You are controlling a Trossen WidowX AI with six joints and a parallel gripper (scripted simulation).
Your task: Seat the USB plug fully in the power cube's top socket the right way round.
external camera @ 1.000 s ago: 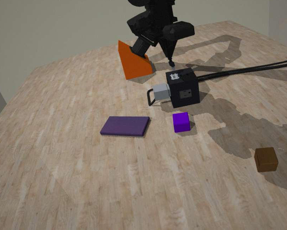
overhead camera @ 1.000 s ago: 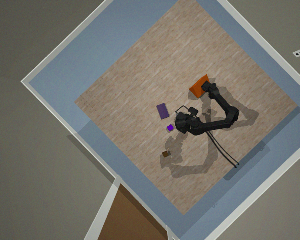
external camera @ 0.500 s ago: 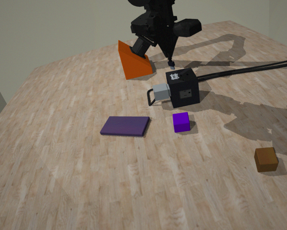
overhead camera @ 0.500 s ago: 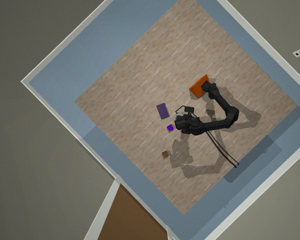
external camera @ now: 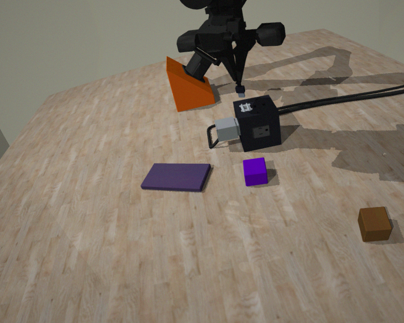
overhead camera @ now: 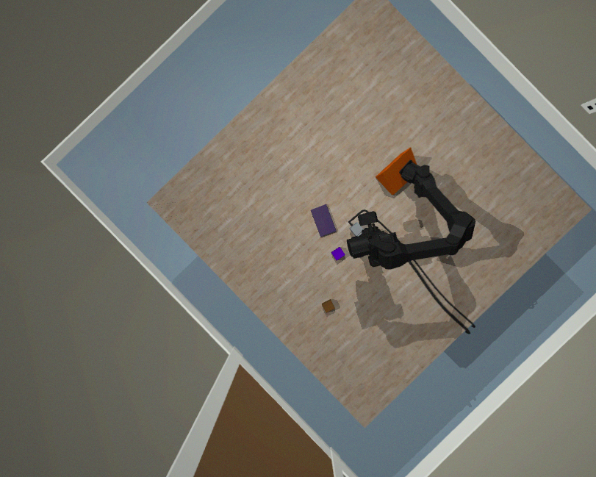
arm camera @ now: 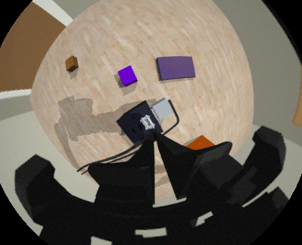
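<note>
Now: gripper tip 20 mm above the silver USB plug. From my gripper tip the other things lie so: purple cube 120 mm ahead, 20 mm to the right, 120 mm below; then white-rimmed USB socket 10 mm to the left, 60 mm below; then flat purple slab 50 mm ahead, 160 mm to the right, 130 mm below.
</note>
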